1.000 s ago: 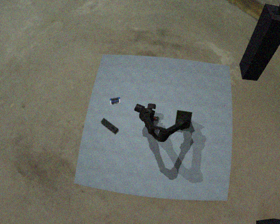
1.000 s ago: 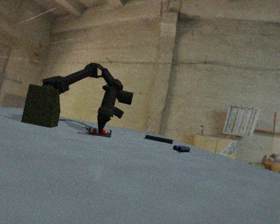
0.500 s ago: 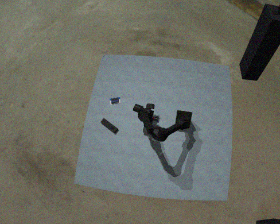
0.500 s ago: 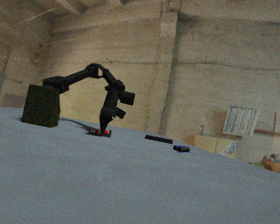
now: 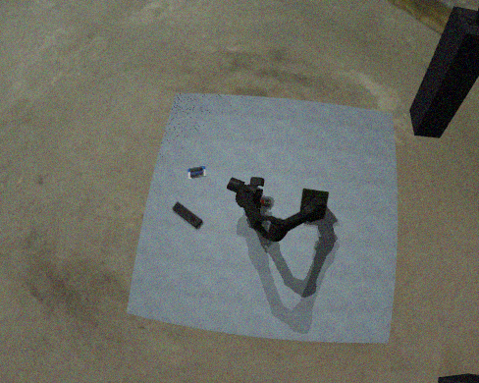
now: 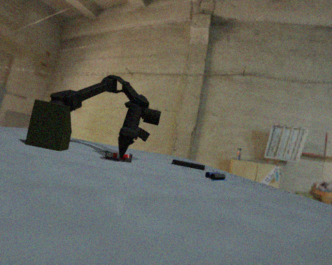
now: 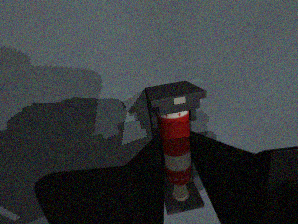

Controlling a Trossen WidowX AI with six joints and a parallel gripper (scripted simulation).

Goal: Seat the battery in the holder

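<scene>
My gripper tip is 10 mm below the battery. The rest, counted from my gripper tip: white card (320 mm ahead, 150 mm to the right).
</scene>
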